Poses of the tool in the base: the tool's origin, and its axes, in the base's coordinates. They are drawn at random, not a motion.
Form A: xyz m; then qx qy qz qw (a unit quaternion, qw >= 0).
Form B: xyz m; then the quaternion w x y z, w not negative. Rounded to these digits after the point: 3 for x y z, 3 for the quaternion.
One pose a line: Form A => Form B
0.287 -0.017 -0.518 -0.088 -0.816 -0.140 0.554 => 0.287 -0.017 -0.518 0.554 -0.088 -0.816 -0.140
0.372 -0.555 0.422 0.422 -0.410 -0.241 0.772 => 0.372 -0.555 0.422 0.772 0.422 -0.410 -0.241
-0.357 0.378 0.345 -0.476 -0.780 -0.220 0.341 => -0.357 0.378 0.345 0.341 -0.476 -0.780 -0.220
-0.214 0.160 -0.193 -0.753 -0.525 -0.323 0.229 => -0.214 0.160 -0.193 0.229 -0.753 -0.525 -0.323
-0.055 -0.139 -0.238 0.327 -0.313 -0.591 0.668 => -0.055 -0.139 -0.238 0.668 0.327 -0.313 -0.591
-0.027 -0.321 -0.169 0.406 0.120 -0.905 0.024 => -0.027 -0.321 -0.169 0.024 0.406 0.120 -0.905
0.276 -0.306 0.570 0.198 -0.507 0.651 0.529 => 0.276 -0.306 0.570 0.529 0.198 -0.507 0.651
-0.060 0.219 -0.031 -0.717 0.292 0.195 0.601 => -0.060 0.219 -0.031 0.601 -0.717 0.292 0.195
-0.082 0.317 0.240 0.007 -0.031 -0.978 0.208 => -0.082 0.317 0.240 0.208 0.007 -0.031 -0.978
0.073 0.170 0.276 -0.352 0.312 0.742 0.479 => 0.073 0.170 0.276 0.479 -0.352 0.312 0.742
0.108 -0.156 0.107 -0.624 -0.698 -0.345 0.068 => 0.108 -0.156 0.107 0.068 -0.624 -0.698 -0.345
